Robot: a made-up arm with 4 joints. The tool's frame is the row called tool. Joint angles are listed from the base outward. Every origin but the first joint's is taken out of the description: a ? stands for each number. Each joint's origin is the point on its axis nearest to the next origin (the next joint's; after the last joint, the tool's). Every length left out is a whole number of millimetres.
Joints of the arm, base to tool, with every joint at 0 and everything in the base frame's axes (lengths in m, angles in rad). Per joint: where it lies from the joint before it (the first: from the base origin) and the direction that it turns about. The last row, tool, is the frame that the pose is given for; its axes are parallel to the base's.
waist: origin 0 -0.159 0.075 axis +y
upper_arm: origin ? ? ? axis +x
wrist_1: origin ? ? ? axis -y
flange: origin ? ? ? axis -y
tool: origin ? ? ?
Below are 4 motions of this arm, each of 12 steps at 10 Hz.
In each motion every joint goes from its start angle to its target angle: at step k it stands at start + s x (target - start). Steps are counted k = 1, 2, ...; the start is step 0. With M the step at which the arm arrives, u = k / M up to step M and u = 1 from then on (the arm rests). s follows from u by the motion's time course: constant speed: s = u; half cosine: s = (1 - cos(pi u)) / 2; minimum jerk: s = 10 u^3 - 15 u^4 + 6 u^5.
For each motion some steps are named. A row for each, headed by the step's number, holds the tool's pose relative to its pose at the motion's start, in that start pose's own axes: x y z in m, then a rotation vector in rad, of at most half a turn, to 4 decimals.
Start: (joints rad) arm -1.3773 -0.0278 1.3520 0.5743
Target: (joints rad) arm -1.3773 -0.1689 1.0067 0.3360
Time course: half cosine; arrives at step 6
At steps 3, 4, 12:
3: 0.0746 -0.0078 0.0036 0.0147 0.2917 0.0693
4: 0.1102 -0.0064 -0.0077 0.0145 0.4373 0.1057
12: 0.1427 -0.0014 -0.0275 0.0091 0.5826 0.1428

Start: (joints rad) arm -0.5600 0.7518 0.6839 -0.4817
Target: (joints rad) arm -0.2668 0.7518 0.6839 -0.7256
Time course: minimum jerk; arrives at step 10
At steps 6, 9, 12:
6: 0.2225 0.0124 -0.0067 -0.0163 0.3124 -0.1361
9: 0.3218 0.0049 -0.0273 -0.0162 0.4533 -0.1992
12: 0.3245 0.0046 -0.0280 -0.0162 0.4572 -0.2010

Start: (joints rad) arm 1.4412 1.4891 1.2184 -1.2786
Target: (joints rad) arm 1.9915 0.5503 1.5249 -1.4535
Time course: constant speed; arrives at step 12
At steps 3, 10, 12:
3: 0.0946 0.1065 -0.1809 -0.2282 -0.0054 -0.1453
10: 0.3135 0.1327 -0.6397 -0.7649 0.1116 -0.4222
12: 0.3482 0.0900 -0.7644 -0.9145 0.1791 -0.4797

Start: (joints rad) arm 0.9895 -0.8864 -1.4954 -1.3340
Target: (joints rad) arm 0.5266 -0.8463 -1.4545 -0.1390
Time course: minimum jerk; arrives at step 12
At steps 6, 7, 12:
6: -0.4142 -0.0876 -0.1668 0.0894 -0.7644 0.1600
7: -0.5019 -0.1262 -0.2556 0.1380 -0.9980 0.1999
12: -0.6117 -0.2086 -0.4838 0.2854 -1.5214 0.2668

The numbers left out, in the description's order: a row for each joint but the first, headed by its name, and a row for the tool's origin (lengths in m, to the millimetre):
upper_arm: -0.067 0 -0.055
wrist_1: 0 0.723 -0.102
flange: 0.111 0 0.111
tool: -0.103 0 0.398

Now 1 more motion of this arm.
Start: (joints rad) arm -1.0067 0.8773 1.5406 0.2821
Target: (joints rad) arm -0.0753 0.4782 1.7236 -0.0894
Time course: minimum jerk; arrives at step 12
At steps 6, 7, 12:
6: -0.0124 0.1251 -0.1566 -0.2814 0.4255 0.2591
7: -0.0200 0.1531 -0.2045 -0.3612 0.5685 0.3282
12: -0.0399 0.2021 -0.3107 -0.5293 0.9108 0.4634

